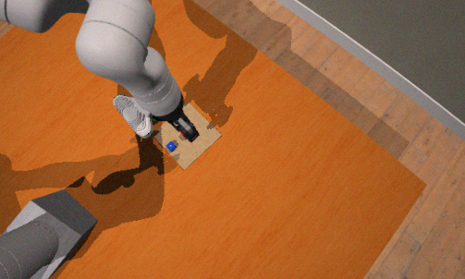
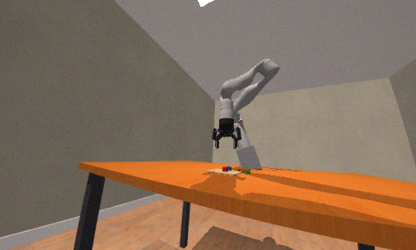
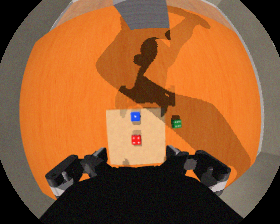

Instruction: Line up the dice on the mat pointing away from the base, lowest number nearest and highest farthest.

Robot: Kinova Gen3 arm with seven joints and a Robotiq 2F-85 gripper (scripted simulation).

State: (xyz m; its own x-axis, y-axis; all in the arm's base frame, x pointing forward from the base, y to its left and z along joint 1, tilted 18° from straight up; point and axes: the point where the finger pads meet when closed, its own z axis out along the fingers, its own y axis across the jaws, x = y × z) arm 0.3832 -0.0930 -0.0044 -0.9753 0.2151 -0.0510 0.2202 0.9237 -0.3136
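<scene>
The green die lies 11 cm below my hand, 10 cm to the left of it and 1 cm behind it. The rest, counted from my hand: blue die (10 cm below, 5 cm behind, 1 cm to the left); tan mat (11 cm below); red die (10 cm below).
</scene>
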